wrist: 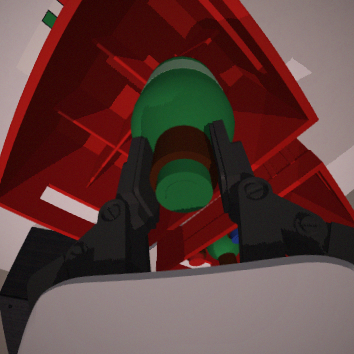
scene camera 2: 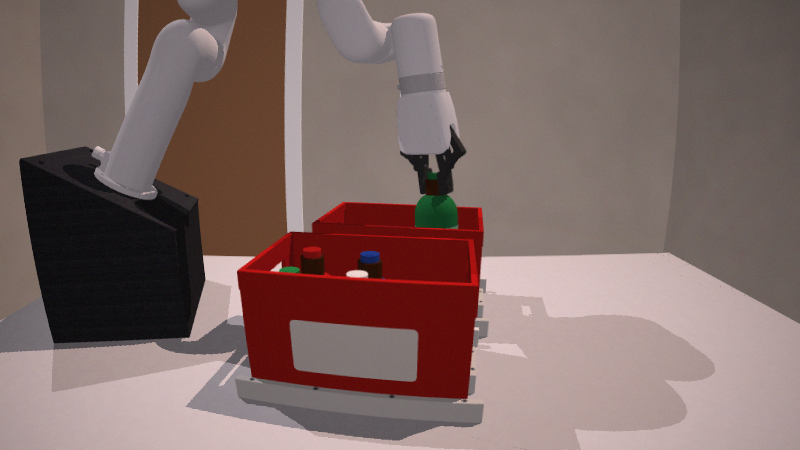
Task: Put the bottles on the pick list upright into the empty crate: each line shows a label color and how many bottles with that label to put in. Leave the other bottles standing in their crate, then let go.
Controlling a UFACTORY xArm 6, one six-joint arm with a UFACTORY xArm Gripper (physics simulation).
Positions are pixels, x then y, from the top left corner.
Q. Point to a green-capped bottle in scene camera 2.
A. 433, 210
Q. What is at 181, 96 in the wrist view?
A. A green-capped bottle.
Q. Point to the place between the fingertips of my gripper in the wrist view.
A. At 181, 148
